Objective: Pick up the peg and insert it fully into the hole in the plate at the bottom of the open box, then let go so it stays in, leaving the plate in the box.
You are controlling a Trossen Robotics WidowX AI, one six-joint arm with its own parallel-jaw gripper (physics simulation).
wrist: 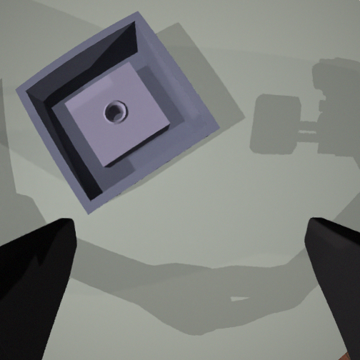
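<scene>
The open box (202, 117) is blue-grey and sits turned at an angle on the table in the upper left. The plate (135, 125), a pale purple square block, lies flat at the bottom of the box. The round hole (116, 112) near the plate's middle has a raised rim and shows a dark inside with no peg in it. My gripper (194, 232) is open, its two black fingers wide apart at the lower left and lower right, with nothing between them. The fingertips appear below and to the right of the box in the view. I cannot make out the peg.
The grey-green table top (215, 195) carries shadows of the arm at the right and across the lower part, and the box's shadow at its right side. A small reddish-brown patch (345, 357) shows at the bottom right corner, beside the right finger; I cannot tell what it is.
</scene>
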